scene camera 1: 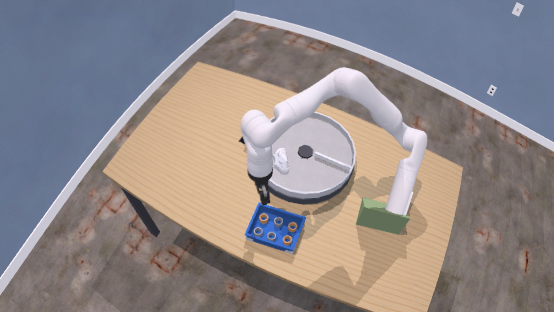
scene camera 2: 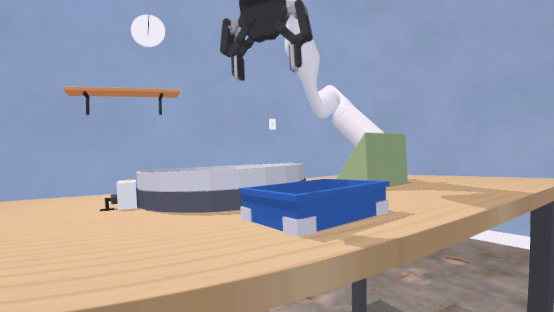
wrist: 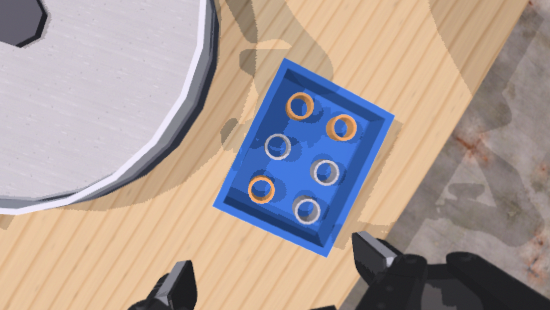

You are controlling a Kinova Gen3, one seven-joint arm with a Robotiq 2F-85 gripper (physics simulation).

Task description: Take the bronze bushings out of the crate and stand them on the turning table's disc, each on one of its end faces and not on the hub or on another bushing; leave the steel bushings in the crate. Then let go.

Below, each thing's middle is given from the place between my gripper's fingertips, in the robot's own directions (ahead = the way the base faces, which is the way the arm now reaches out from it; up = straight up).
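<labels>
The blue crate (scene camera 2: pixel 300 208) is 20 cm below my hand now, 6 cm behind it and 3 cm to the left of it. Then there is the turning table disc (scene camera 1: pixel 307 173), which is 17 cm below my hand, 33 cm to the right of it and 8 cm behind it.
</labels>
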